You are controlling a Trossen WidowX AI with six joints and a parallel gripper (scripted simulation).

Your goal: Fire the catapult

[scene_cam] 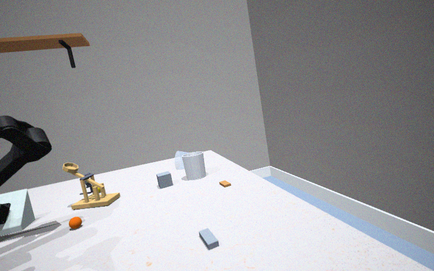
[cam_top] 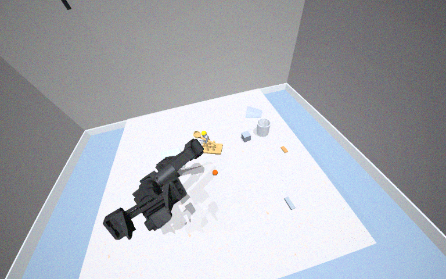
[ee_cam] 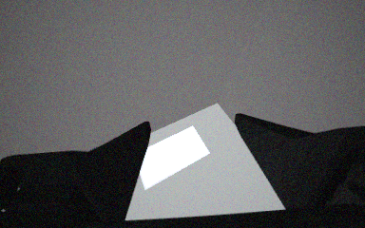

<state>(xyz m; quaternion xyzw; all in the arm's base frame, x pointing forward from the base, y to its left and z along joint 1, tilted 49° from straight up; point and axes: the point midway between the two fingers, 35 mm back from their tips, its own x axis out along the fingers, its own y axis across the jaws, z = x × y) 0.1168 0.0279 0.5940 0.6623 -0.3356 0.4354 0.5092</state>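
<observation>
My gripper tip is now 560 mm to the right of the wooden catapult, 400 mm above it and 90 mm short of it. Also, from my gripper tip: grey cube (560 mm to the left, 450 mm below, 360 mm ahead); then orange ball (460 mm below, 340 mm to the left, 110 mm ahead); then flat grey block (470 mm below, 460 mm ahead, 90 mm to the left).
</observation>
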